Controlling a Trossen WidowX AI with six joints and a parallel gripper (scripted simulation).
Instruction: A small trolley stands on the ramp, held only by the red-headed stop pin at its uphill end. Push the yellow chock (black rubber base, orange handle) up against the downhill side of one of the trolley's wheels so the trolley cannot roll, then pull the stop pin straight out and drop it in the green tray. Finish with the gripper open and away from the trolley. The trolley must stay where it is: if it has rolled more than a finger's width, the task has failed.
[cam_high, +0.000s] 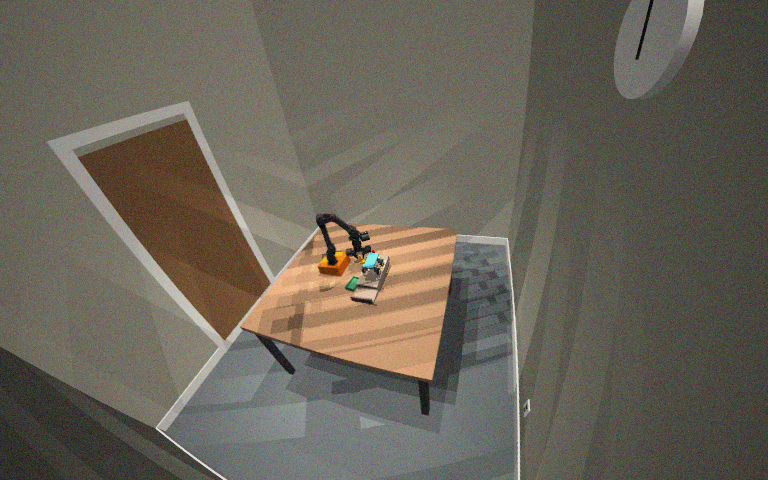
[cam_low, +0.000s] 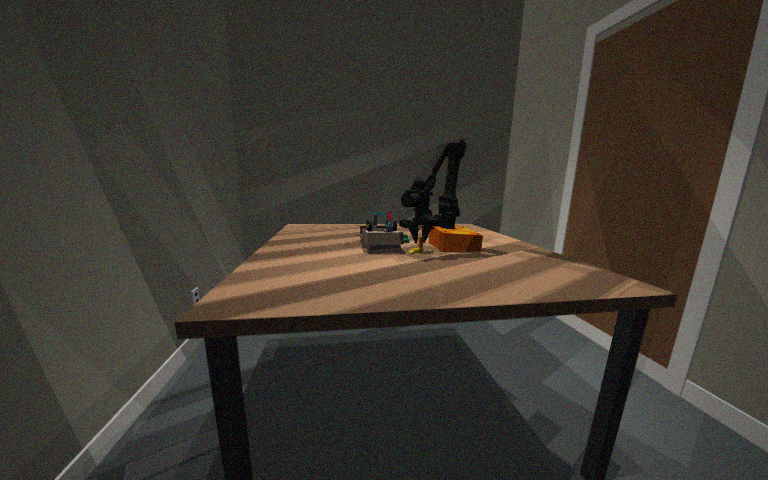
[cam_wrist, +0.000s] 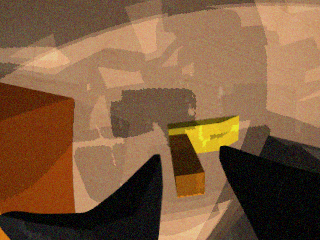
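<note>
Now: gripper tip 10 mm short of the yellow chock, 10 mm to the right of it and 20 mm above it. Also, from my gripper tip: red-headed stop pin: 130 mm ahead, 90 mm above; trolley: 170 mm ahead, 80 mm to the right, 70 mm above; ramp: 170 mm ahead, 90 mm to the right, 10 mm above.
</note>
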